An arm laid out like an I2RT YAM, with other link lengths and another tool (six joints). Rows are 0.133 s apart.
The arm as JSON. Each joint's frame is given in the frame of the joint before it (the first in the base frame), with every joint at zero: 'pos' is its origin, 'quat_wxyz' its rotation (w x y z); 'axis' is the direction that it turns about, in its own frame. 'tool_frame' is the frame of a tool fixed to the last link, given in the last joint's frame.
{
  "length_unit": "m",
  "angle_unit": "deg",
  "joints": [
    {
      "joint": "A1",
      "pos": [
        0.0,
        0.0,
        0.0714
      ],
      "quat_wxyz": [
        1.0,
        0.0,
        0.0,
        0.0
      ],
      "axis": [
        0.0,
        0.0,
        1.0
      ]
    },
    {
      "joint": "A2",
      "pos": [
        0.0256,
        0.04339,
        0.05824
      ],
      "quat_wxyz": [
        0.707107,
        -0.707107,
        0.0,
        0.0
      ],
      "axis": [
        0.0,
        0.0,
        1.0
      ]
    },
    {
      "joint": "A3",
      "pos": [
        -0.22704,
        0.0,
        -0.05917
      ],
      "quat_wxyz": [
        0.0,
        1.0,
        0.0,
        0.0
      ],
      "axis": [
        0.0,
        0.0,
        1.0
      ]
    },
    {
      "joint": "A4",
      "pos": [
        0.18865,
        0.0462,
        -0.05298
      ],
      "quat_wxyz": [
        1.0,
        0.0,
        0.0,
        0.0
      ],
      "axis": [
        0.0,
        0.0,
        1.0
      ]
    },
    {
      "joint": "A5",
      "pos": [
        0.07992,
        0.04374,
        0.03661
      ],
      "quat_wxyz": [
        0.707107,
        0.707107,
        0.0,
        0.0
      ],
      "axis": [
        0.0,
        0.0,
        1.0
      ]
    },
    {
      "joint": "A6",
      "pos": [
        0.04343,
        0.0,
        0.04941
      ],
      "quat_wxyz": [
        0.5,
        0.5,
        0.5,
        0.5
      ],
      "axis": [
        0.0,
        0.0,
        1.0
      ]
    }
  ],
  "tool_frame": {
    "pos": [
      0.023,
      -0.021,
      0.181
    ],
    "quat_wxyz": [
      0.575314,
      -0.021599,
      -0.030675,
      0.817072
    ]
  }
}
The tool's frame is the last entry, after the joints.
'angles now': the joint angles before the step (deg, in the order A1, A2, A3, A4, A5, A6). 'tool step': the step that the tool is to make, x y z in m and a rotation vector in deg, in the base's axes. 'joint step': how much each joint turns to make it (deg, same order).
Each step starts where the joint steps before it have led.
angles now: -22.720 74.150 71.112 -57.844 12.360 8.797
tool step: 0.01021 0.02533 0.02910 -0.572 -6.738 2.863
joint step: 5.027 -6.512 0.002 -0.591 -0.371 2.842
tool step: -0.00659 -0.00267 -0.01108 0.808 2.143 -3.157
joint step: 0.767 1.988 -0.003 -1.070 2.055 3.433
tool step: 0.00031 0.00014 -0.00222 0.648 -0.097 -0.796
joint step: -0.003 0.458 0.002 0.107 -0.133 1.046
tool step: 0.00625 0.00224 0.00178 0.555 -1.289 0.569
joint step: 0.002 0.001 0.000 1.072 -1.069 0.003
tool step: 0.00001 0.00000 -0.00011 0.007 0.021 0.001
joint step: 0.000 0.022 -0.001 0.001 -0.001 -0.001
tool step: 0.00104 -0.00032 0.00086 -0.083 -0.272 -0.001
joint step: 0.000 -0.024 -0.002 0.262 0.001 0.001
